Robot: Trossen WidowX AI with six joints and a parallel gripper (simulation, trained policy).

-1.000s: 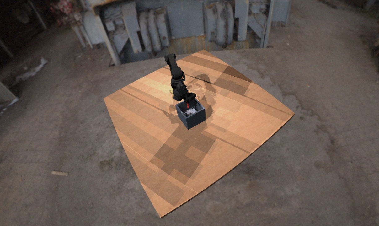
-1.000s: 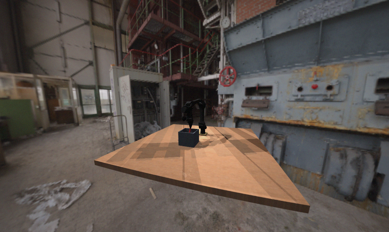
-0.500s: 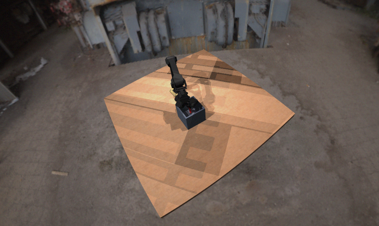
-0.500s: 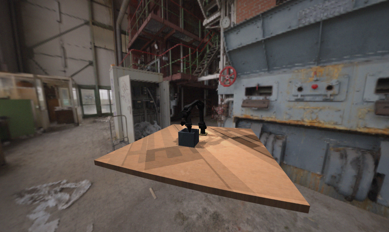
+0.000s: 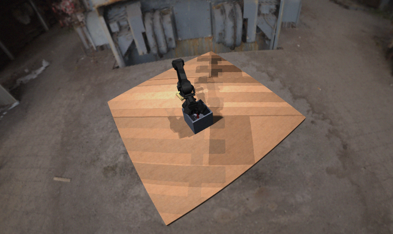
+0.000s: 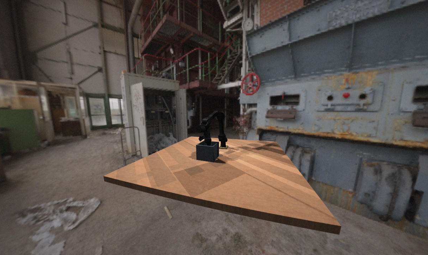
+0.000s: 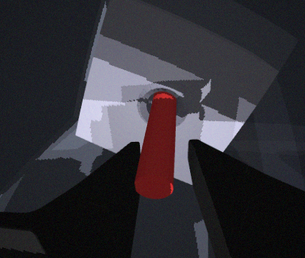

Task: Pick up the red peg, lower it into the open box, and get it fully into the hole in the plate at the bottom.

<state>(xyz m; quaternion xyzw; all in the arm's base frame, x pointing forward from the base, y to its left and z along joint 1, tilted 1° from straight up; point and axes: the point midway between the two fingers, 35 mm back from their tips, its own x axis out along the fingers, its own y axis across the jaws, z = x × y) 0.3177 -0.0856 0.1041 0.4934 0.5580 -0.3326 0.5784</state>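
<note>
My gripper tip is 1 cm to the left of the red peg and 1 cm above it. Round my gripper tip: plate: 4 cm below, 1 cm to the right, 1 cm ahead.
</note>
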